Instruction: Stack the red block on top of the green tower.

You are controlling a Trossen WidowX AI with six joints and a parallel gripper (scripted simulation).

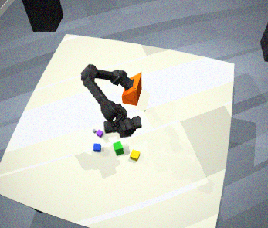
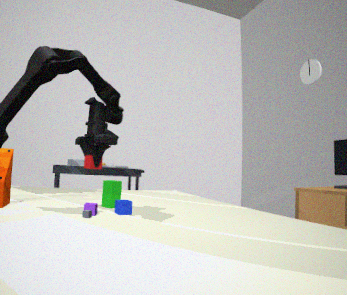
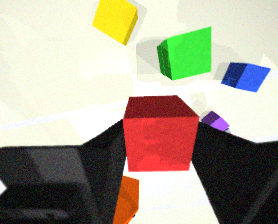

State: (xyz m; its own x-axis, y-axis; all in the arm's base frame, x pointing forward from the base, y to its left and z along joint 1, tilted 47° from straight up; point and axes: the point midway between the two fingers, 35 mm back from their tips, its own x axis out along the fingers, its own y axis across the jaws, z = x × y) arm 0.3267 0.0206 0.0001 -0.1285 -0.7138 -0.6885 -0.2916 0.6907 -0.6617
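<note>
My gripper tip is now 11 cm above the yellow block, 8 cm short of it and 7 cm to the right of it. From my gripper tip the other things lie so: red block 1 cm above.
</note>
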